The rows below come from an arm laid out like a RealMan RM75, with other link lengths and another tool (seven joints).
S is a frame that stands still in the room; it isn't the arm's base.
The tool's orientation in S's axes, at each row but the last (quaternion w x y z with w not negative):
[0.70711, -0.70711, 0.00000, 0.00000]
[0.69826, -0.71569, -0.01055, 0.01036]
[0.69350, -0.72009, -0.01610, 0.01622]
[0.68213, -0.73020, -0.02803, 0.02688]
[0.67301, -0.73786, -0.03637, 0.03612]
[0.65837, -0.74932, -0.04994, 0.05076]
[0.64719, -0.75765, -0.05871, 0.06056]
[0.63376, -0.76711, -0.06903, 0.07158]
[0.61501, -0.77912, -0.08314, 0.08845]
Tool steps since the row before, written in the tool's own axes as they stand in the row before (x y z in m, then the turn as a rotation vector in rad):
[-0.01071, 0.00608, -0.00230, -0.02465, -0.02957, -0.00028]
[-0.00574, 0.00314, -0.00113, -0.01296, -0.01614, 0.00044]
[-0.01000, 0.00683, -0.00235, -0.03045, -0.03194, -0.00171]
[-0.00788, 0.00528, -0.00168, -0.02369, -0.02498, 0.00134]
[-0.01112, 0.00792, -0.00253, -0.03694, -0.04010, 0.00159]
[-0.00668, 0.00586, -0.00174, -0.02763, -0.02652, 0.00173]
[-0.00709, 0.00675, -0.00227, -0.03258, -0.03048, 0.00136]
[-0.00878, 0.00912, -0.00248, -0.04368, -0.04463, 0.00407]
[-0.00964, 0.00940, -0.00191, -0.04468, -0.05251, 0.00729]
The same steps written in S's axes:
[-0.01071, -0.00230, -0.00608, -0.02465, -0.00028, 0.02957]
[-0.00570, -0.00138, -0.00311, -0.01298, 0.00045, 0.01613]
[-0.00988, -0.00306, -0.00673, -0.03036, -0.00190, 0.03201]
[-0.00770, -0.00264, -0.00515, -0.02383, 0.00119, 0.02486]
[-0.01076, -0.00437, -0.00761, -0.03711, 0.00146, 0.03995]
[-0.00632, -0.00341, -0.00552, -0.02781, 0.00118, 0.02636]
[-0.00654, -0.00445, -0.00620, -0.03267, 0.00061, 0.03041]
[-0.00798, -0.00582, -0.00830, -0.04430, 0.00368, 0.04405]
[-0.00870, -0.00626, -0.00837, -0.04620, 0.00829, 0.05102]

